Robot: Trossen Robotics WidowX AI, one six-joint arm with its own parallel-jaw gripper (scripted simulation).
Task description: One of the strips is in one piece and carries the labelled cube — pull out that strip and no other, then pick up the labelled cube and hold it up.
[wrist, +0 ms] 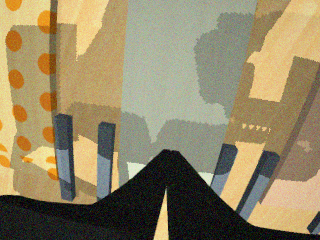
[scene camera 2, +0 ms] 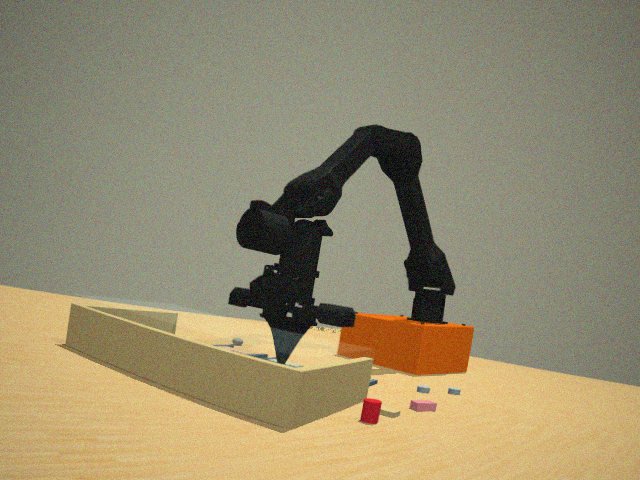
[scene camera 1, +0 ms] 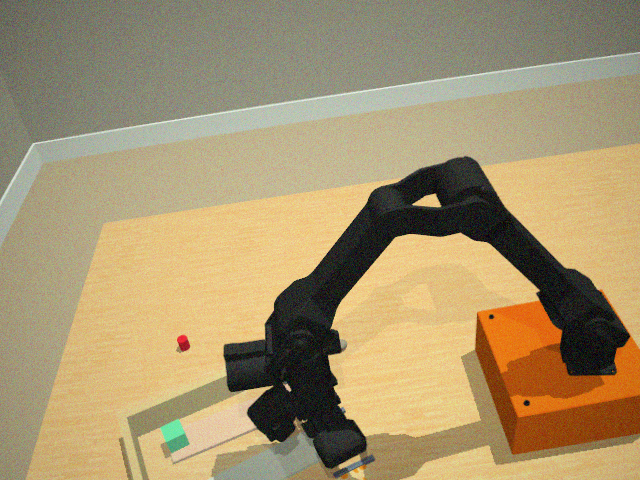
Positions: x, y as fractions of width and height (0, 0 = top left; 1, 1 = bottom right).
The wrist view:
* my gripper: 0.53, 0.66
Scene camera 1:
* my gripper: 0.51, 0.91
